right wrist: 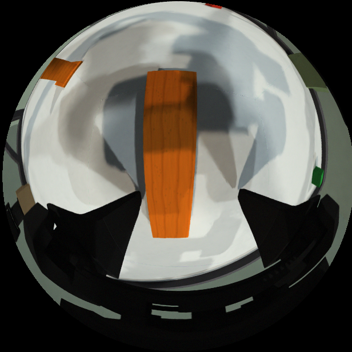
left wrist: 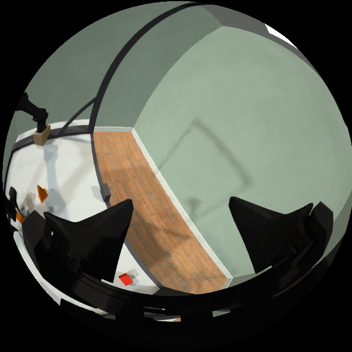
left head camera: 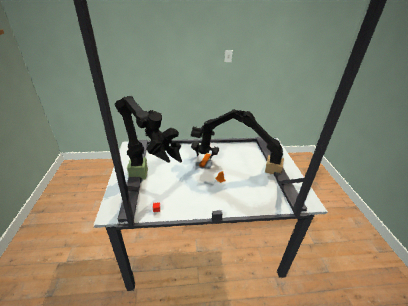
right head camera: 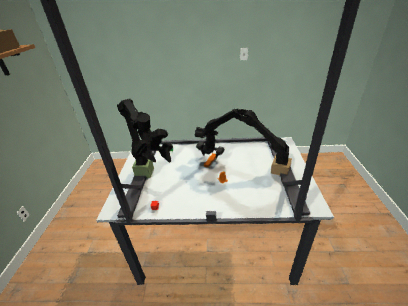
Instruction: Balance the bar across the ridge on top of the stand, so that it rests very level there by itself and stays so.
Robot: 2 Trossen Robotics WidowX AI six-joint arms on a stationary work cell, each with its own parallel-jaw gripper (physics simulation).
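Places are measured from the left arm's base along level axes (x back, y right, z up), in metres.
Where they show: left gripper, fingertip midpoint: [left head camera: 175, 162] [right head camera: 163, 161]; right gripper, fingertip midpoint: [left head camera: 204, 157] [right head camera: 209, 157]; left arm's base, origin of the base link: [left head camera: 136, 162] [right head camera: 141, 162]; right arm's base, origin of the base link: [left head camera: 275, 160] [right head camera: 281, 161].
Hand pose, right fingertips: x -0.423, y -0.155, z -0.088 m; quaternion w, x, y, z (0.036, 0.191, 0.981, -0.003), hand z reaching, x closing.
Note:
Things, the pixels of their top centre, and the offset from my right fingertips.
- orange wooden bar, middle of its top: [right head camera: 210, 159] [left head camera: 205, 159] dx -0.005, dy +0.035, dz +0.013 m
- red cube, middle of its top: [left head camera: 156, 205] [right head camera: 154, 203] dx +0.285, dy +0.448, dz +0.030 m
- dark box, middle of its top: [right head camera: 210, 212] [left head camera: 217, 211] dx -0.025, dy +0.529, dz +0.054 m
The orange wooden bar [left head camera: 205, 160] [right head camera: 210, 160] [right wrist: 170, 155] lies on the white table, towards the back. The small orange stand [left head camera: 220, 177] [right head camera: 222, 177] [left wrist: 42, 193] [right wrist: 61, 72] is on the table, to the front right of the bar in the head views. My right gripper [left head camera: 206, 152] [right head camera: 210, 150] [right wrist: 191, 195] is open and points down just above the bar; in its wrist view the bar runs between the two fingers. My left gripper [left head camera: 174, 159] [left wrist: 182, 203] is open and empty, raised above the table at the left, away from bar and stand.
A red cube [left head camera: 156, 207] [right head camera: 155, 205] [left wrist: 125, 279] lies at the table's front left. A green block [right wrist: 318, 177] shows at the edge of the right wrist view. A dark box [left head camera: 217, 215] [right head camera: 211, 216] sits on the front rail. Dark upright posts [left head camera: 107, 115] [right head camera: 325, 115] stand at both sides.

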